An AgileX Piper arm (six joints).
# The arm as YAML. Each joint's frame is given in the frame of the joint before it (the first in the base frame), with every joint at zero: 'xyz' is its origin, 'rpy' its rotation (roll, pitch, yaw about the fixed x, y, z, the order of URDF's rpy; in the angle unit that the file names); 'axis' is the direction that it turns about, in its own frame. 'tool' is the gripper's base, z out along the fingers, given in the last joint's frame.
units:
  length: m
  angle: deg
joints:
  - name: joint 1
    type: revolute
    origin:
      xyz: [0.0, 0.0, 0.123]
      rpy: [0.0, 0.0, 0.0]
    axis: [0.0, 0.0, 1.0]
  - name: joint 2
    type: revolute
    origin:
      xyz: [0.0, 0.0, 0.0]
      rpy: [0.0, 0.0, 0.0]
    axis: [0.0, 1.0, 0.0]
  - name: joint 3
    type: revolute
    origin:
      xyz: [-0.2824, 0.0, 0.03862]
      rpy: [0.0, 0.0, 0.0]
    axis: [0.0, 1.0, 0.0]
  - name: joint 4
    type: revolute
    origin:
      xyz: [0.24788, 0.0, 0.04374]
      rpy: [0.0, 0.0, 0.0]
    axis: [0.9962, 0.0, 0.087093]
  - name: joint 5
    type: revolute
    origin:
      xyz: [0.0, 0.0, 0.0]
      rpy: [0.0, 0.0, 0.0]
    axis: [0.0, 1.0, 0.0]
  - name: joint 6
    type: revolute
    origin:
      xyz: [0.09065, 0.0, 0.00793]
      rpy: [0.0, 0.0, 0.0]
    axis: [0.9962, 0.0, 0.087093]
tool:
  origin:
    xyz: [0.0, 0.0, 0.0]
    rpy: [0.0, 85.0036, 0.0]
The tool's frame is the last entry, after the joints.
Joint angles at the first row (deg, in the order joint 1, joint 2, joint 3, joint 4, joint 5, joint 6):
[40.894, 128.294, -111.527, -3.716, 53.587, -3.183]
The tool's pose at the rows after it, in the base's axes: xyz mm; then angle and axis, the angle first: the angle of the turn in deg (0 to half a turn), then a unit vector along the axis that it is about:
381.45 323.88 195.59 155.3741 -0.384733 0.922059 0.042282
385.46 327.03 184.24 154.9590 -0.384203 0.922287 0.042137
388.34 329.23 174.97 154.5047 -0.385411 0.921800 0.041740
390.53 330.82 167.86 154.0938 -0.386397 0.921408 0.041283
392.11 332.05 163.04 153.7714 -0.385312 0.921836 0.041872
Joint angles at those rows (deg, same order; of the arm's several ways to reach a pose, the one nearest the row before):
[40.894, 130.504, -112.585, -3.899, 52.229, -2.694]
[40.894, 132.149, -112.979, -4.189, 50.599, -2.402]
[40.895, 133.368, -113.069, -4.478, 49.057, -2.320]
[40.894, 134.298, -113.128, -4.759, 47.817, -2.225]
[40.894, 134.967, -113.236, -4.915, 46.939, -1.957]

